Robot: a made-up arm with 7 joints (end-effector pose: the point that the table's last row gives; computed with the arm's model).
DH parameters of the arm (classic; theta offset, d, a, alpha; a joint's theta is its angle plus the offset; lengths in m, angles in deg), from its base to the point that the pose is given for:
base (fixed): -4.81 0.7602 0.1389 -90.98
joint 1: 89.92 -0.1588 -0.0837 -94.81
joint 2: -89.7 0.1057 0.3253 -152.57
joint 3: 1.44 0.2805 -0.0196 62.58
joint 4: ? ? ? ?
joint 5: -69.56 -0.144 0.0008 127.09
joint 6: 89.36 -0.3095 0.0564 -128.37
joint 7: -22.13 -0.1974 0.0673 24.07
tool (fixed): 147.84 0.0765 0 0
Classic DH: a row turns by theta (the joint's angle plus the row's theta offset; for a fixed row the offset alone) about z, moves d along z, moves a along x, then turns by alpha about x.
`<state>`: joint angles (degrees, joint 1 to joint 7).
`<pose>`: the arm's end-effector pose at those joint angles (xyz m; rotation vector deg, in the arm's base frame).
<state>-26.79 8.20 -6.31 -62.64 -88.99 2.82 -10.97</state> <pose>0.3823 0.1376 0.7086 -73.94 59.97 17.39</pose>
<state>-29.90 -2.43 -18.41 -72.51 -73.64 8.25 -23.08</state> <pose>0.3470 0.2222 0.7525 -92.96 35.58 21.56</pose>
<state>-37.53 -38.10 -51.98 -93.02 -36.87 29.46 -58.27</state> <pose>0.1129 0.3210 0.8974 -105.33 -47.26 14.98</pose>
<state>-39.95 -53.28 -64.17 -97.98 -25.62 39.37 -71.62</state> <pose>0.0151 0.2945 0.9525 -93.11 -76.66 4.14</pose>
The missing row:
joint 4: 89.34 -0.0486 0.088 -90
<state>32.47 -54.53 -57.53 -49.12 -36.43 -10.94 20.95</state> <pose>0.4796 0.2362 0.8215 30.67 40.26 87.75</pose>
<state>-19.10 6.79 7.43 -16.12 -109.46 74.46 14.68</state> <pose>0.4834 0.0967 0.7373 -60.25 126.33 33.47</pose>
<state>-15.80 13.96 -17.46 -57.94 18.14 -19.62 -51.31</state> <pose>0.3774 0.3164 0.6582 -16.94 -6.22 27.45</pose>
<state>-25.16 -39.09 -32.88 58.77 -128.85 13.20 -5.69</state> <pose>0.1752 0.1016 0.9454 39.49 105.76 4.78</pose>
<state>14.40 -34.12 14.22 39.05 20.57 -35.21 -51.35</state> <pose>0.4695 -0.0020 0.7730 52.67 14.27 -87.05</pose>
